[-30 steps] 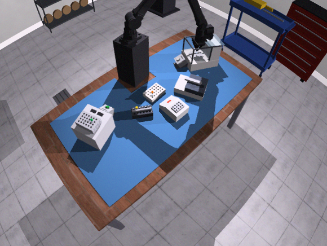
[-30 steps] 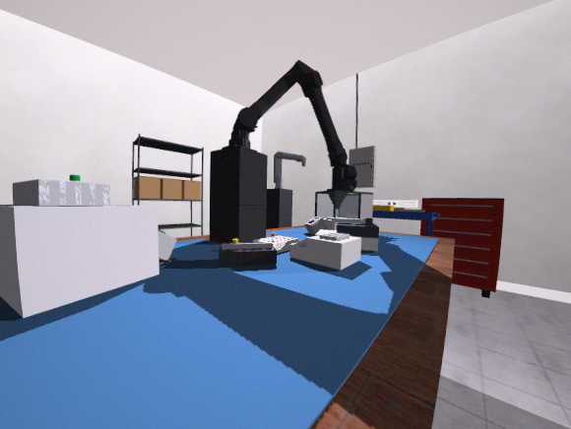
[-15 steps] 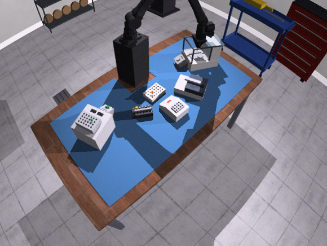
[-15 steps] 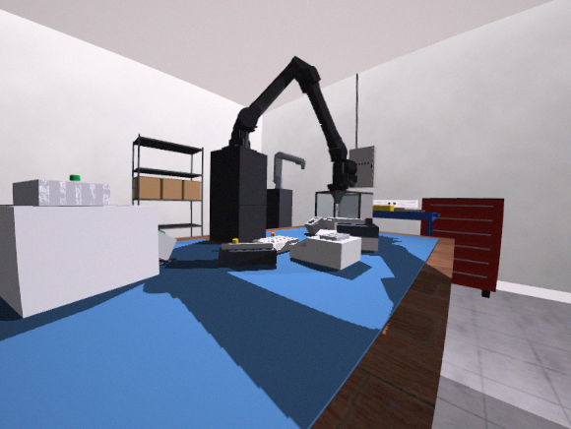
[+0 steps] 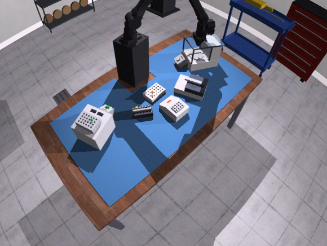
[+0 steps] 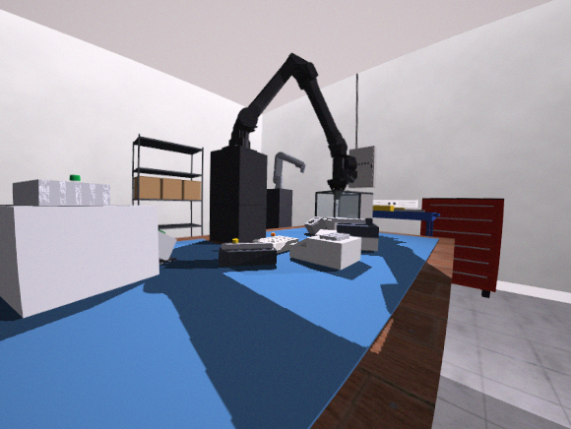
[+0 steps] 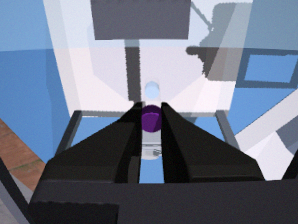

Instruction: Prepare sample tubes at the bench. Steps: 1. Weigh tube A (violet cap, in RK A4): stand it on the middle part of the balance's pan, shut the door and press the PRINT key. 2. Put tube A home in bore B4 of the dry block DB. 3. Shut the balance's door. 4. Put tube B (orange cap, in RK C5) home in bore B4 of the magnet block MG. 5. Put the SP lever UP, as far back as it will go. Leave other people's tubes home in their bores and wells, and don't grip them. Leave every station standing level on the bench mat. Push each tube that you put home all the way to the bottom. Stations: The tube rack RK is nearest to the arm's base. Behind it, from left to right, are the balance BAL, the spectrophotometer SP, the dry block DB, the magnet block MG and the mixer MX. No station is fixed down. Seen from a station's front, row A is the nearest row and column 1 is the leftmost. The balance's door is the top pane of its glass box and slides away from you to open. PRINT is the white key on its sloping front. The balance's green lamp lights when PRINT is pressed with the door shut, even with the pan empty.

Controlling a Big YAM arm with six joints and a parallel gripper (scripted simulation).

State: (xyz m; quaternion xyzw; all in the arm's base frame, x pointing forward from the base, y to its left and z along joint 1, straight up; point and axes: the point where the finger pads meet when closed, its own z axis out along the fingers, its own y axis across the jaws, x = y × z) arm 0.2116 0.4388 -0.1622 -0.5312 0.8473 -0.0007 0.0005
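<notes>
The dry block is 200 mm ahead of my hand, 460 mm to the right of it and 150 mm below it. Also, from my hand: print key (70 mm behind, 130 mm to the right, 110 mm below); then violet-capped tube (20 mm below); then SP lever (160 mm ahead, 240 mm to the right, 90 mm below).
</notes>
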